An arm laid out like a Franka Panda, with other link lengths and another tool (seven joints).
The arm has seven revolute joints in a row. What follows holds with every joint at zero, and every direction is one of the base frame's.
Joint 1 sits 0.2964 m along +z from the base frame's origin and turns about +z.
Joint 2 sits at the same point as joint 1 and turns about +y.
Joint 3 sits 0.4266 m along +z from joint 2 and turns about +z.
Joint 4 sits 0.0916 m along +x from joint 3 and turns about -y.
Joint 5 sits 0.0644 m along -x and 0.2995 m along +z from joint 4 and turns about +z.
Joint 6 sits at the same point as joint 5 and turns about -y.
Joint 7 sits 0.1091 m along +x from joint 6 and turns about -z.
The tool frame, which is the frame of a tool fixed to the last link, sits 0.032 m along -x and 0.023 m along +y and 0.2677 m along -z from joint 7; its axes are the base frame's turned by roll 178.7, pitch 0 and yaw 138.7 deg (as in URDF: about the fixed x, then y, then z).
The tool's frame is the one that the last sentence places.
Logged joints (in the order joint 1, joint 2, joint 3, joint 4, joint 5, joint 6, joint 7), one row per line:
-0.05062, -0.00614, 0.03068, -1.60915, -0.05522, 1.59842, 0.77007
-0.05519, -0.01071, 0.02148, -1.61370, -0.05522, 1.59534, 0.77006
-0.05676, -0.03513, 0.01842, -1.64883, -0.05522, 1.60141, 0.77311
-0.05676, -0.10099, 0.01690, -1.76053, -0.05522, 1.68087, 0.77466
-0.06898, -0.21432, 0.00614, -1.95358, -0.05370, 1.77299, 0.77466
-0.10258, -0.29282, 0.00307, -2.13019, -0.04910, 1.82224, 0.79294
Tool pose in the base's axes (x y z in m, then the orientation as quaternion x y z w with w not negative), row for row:
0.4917, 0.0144, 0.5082, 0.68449, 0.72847, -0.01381, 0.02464
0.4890, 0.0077, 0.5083, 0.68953, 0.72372, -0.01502, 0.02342
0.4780, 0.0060, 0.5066, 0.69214, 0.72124, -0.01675, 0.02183
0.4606, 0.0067, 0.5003, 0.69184, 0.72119, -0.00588, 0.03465
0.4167, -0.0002, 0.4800, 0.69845, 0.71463, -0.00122, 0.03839
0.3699, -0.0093, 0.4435, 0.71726, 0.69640, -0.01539, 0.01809
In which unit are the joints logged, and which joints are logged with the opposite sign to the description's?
The joints are logged in radians. Opposite sign: none.
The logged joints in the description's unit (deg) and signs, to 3 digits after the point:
-2.900, -0.352, 1.758, -92.198, -3.164, 91.583, 44.122
-3.162, -0.614, 1.231, -92.458, -3.164, 91.406, 44.121
-3.252, -2.013, 1.055, -94.471, -3.164, 91.754, 44.296
-3.252, -5.786, 0.968, -100.871, -3.164, 96.307, 44.385
-3.952, -12.280, 0.352, -111.932, -3.077, 101.585, 44.385
-5.877, -16.777, 0.176, -122.051, -2.813, 104.407, 45.432

